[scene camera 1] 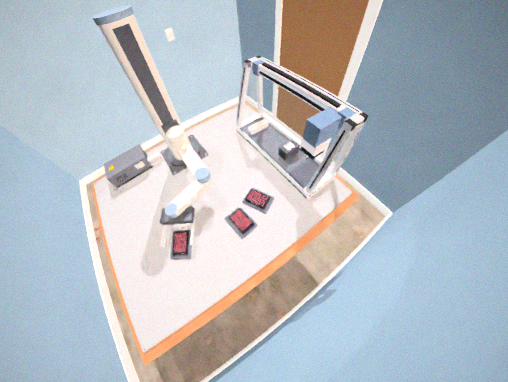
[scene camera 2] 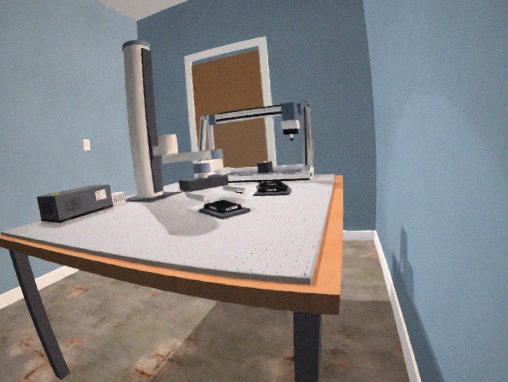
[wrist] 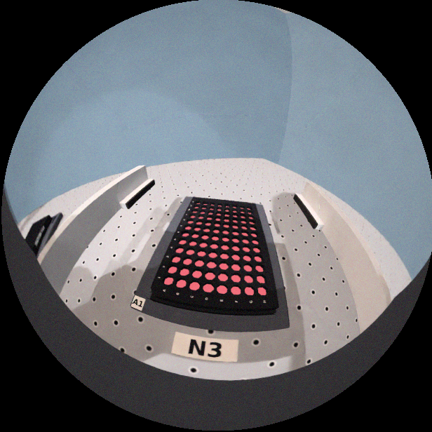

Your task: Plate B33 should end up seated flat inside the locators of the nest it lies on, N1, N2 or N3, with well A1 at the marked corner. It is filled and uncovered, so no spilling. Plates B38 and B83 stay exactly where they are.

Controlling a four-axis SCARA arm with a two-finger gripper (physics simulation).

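Observation:
A black plate with red-filled wells [scene camera 1: 180, 242] [scene camera 2: 222, 206] [wrist: 215, 250] lies on the dark grey nest N3 [scene camera 1: 181, 257] [wrist: 215, 320]. Its plate number is not readable. It looks level and inside the nest's outline; how its edges meet the locators is too small to tell. Its row A, column 1 corner is at the near left in the wrist view, beside the marked A1 tag [wrist: 138, 302]. My gripper [scene camera 1: 177, 234] [scene camera 2: 220, 194] [wrist: 224, 178] is open and empty, its fingers wide apart on both sides of the plate and above it, not touching it.
Two other filled plates [scene camera 1: 241, 221] [scene camera 1: 258, 198] lie on their nests to the right in scene camera 1. A gantry frame [scene camera 1: 300, 82] [scene camera 2: 310, 145] stands behind them. A dark grey box [scene camera 1: 127, 165] [scene camera 2: 75, 202] stands left of the arm's column [scene camera 1: 137, 65] [scene camera 2: 135, 120].

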